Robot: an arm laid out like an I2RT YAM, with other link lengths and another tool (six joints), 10 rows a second.
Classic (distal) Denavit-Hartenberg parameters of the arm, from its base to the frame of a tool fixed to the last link. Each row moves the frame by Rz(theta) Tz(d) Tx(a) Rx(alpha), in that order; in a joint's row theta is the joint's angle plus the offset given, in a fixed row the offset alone. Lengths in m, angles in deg.
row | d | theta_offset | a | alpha
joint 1 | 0.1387 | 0 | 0.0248 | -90
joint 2 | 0 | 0 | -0.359 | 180
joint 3 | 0 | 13.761 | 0.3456 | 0
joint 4 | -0.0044 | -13.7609 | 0.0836 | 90
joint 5 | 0.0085 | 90 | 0 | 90
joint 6 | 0.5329 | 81.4 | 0.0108 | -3.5
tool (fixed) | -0.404 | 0 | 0 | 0
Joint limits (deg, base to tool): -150..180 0..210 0..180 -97..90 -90..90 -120..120
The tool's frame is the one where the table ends.
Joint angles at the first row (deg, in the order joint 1, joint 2, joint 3, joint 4, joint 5, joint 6):
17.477, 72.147, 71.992, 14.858, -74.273, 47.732
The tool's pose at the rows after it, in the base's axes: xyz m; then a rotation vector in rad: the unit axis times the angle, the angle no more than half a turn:
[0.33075 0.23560 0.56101 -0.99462 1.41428 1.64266]
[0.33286 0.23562 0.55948 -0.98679 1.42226 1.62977]
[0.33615 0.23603 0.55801 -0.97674 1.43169 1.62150]
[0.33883 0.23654 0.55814 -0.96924 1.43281 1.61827]
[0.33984 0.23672 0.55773 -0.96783 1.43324 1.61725]
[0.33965 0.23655 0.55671 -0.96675 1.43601 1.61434]
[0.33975 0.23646 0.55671 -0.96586 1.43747 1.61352]
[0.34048 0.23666 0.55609 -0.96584 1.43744 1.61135]
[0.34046 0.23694 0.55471 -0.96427 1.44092 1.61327]
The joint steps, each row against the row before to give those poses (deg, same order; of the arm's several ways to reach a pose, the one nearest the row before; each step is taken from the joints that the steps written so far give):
-0.034, 0.011, -0.179, -0.510, 0.220, -0.502
0.024, 0.078, 0.305, -1.849, 0.688, -1.643
0.012, 0.305, 0.368, -1.309, 0.630, -1.029
0.006, 0.292, 0.177, 0.167, 0.407, 0.089
-0.008, 0.116, 0.018, 0.057, 0.079, -0.038
0.010, -0.092, -0.070, -0.503, 0.131, -0.456
-0.008, 0.003, 0.067, -0.244, 0.047, -0.140
0.010, 0.073, -0.013, -0.050, 0.078, -0.210
0.045, -0.012, -0.144, -0.116, 0.032, -0.034

